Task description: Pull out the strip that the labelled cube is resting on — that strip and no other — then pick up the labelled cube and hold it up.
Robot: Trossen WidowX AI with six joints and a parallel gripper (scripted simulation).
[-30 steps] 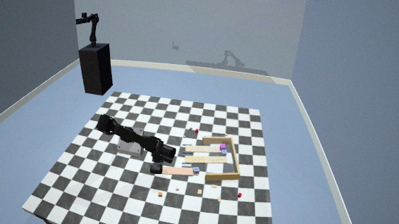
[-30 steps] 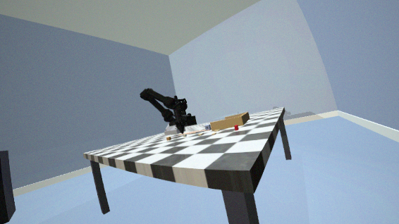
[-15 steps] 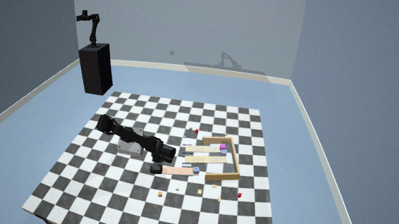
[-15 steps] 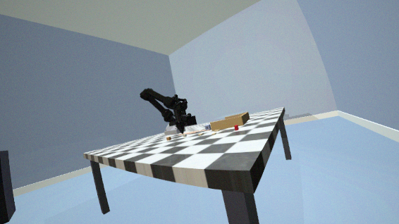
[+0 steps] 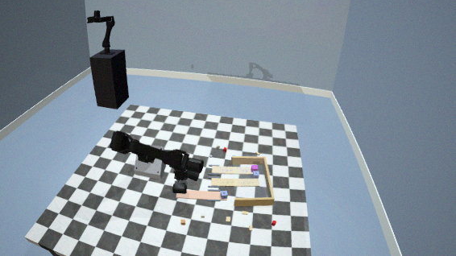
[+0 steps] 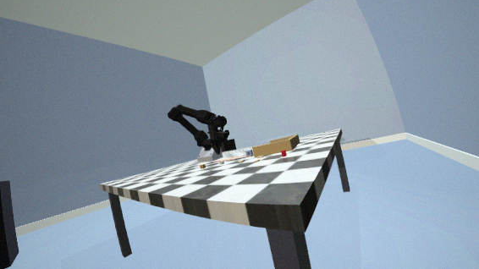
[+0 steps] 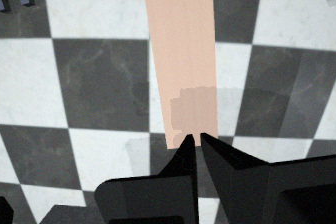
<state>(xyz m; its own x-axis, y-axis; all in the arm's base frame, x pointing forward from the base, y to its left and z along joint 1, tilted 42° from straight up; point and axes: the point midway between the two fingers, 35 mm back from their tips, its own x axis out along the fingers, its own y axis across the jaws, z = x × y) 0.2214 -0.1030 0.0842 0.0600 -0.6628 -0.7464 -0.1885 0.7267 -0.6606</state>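
The pink strip is 9 cm ahead of my gripper tip, 2 cm to the left of it and 4 cm below it.
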